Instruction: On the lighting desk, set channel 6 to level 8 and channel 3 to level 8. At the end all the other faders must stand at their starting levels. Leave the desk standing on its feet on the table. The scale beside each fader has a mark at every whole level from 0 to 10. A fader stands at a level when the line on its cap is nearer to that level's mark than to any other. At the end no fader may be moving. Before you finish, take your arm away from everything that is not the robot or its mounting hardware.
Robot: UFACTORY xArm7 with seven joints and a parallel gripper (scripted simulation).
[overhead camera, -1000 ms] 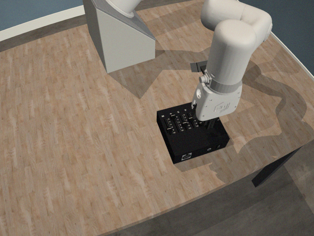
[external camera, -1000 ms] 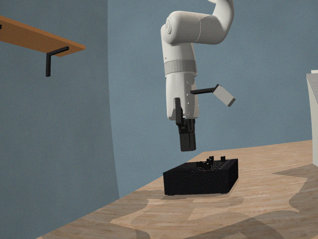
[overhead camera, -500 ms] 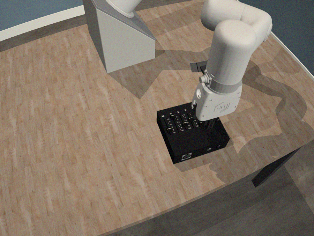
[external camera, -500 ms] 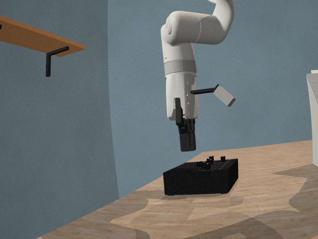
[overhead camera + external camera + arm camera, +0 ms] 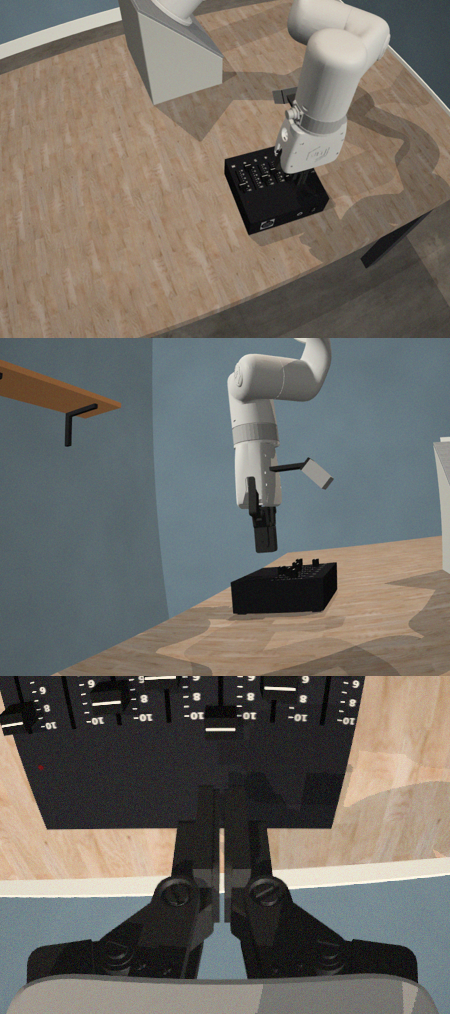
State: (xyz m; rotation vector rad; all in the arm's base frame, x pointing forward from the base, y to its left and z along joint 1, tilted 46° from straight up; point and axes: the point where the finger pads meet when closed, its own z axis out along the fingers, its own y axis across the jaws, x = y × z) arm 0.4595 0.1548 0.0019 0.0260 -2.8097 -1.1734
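The channel 3 fader cap is 20 mm behind my hand and 50 mm below it. Round my hand: master fader cap (30 mm behind, 90 mm to the right, 50 mm below); then channel 5 fader cap (40 mm behind, 40 mm to the right, 50 mm below); then channel 6 fader cap (70 mm behind, 70 mm to the right, 50 mm below).
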